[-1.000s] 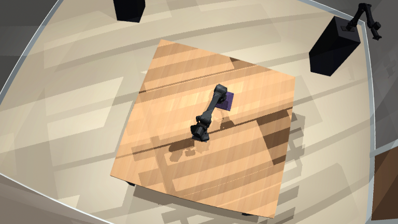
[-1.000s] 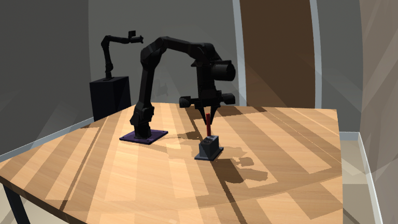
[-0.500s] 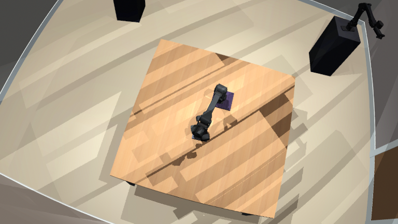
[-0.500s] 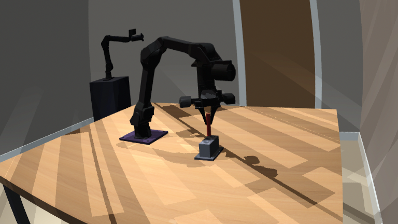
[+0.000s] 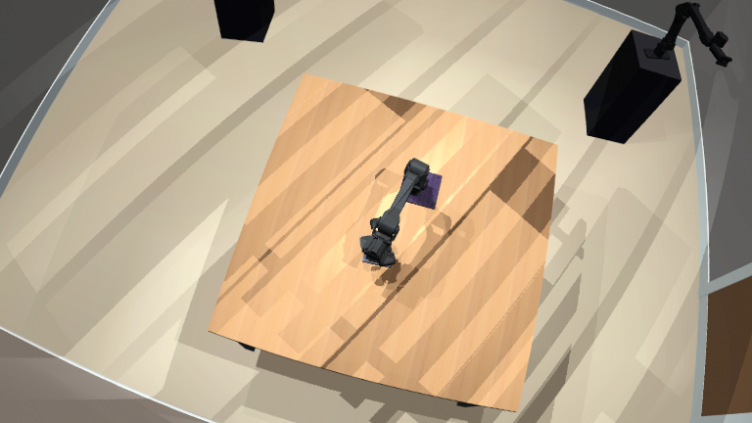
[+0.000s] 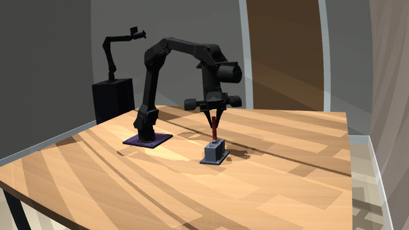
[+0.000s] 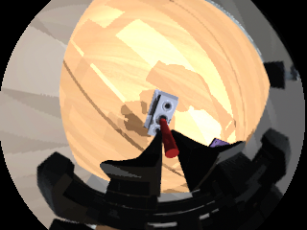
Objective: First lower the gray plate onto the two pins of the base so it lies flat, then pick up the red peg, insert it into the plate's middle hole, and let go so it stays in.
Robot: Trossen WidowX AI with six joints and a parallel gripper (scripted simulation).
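The red peg is right at my gripper tip. The rest, counted from my gripper tip: gray plate: 70 mm below.
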